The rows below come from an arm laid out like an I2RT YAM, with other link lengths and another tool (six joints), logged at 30 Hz.
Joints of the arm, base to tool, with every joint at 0 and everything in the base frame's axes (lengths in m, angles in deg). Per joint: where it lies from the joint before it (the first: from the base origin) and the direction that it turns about. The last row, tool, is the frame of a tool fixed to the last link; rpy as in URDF.
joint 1: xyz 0 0 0.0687 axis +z
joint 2: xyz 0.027 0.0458 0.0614 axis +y
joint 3: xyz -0.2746 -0.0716 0 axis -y
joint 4: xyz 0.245 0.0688 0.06 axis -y
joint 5: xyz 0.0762 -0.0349 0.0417 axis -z
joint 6: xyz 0.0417 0 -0.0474 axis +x
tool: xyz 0.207 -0.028 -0.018 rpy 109.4 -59 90
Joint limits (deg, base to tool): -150..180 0..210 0..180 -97..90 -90..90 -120..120
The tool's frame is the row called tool.
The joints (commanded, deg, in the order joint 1, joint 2, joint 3, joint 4, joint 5, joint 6), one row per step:
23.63, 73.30, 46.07, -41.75, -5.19, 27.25
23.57, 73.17, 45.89, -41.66, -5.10, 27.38
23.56, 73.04, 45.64, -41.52, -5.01, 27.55
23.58, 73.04, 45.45, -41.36, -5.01, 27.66
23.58, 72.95, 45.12, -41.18, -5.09, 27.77
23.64, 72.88, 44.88, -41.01, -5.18, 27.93
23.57, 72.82, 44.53, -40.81, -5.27, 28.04
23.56, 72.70, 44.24, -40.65, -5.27, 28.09
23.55, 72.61, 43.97, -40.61, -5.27, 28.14
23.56, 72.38, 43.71, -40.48, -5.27, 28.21
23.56, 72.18, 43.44, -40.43, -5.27, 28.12
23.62, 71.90, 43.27, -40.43, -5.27, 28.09
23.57, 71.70, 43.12, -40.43, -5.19, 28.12
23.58, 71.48, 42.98, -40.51, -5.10, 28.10
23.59, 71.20, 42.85, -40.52, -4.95, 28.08
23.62, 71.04, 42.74, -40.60, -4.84, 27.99
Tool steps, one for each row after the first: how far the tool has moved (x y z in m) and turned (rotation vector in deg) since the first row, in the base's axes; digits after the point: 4 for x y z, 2 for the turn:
-0.0002, -0.0007, -0.0004, -0.02, -0.04, -0.21
-0.0006, -0.0013, -0.0010, -0.04, -0.05, -0.41
-0.0010, -0.0014, -0.0019, -0.02, 0.00, -0.50
-0.0022, -0.0014, -0.0031, 0.05, 0.11, -0.57
-0.0030, -0.0009, -0.0040, 0.18, 0.18, -0.63
-0.0040, -0.0013, -0.0054, 0.25, 0.32, -0.77
-0.0048, -0.0016, -0.0063, 0.26, 0.34, -0.82
-0.0060, -0.0022, -0.0074, 0.22, 0.48, -0.88
-0.0066, -0.0023, -0.0077, 0.28, 0.40, -0.93
-0.0075, -0.0028, -0.0084, 0.24, 0.40, -0.85
-0.0082, -0.0028, -0.0081, 0.28, 0.29, -0.76
-0.0085, -0.0035, -0.0082, 0.24, 0.22, -0.87
-0.0091, -0.0042, -0.0082, 0.16, 0.19, -0.87
-0.0092, -0.0049, -0.0078, 0.08, 0.00, -0.90
-0.0098, -0.0056, -0.0078, -0.05, -0.04, -0.82

